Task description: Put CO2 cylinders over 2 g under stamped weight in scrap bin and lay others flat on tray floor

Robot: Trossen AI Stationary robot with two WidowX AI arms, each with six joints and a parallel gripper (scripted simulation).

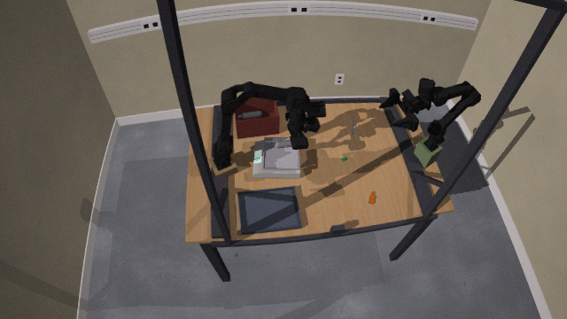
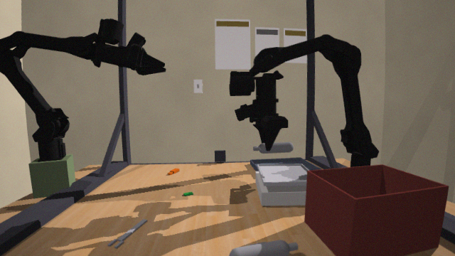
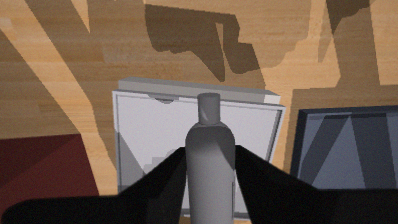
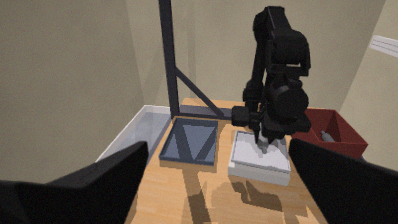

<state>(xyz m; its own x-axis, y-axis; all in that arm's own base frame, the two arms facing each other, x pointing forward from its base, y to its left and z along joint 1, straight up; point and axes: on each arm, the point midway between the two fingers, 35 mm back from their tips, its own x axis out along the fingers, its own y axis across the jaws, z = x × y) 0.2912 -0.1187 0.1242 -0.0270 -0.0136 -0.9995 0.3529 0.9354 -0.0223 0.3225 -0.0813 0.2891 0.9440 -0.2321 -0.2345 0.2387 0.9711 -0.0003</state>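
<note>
The tray is 24 cm behind my left hand, 16 cm below it and 12 cm to the left of it. The rest, counted from my left hand: orange piece 33 cm to the right, 21 cm behind, 16 cm below; green piece 23 cm to the right, 17 cm below; red scrap bin 24 cm ahead, 16 cm to the left, 14 cm below.
</note>
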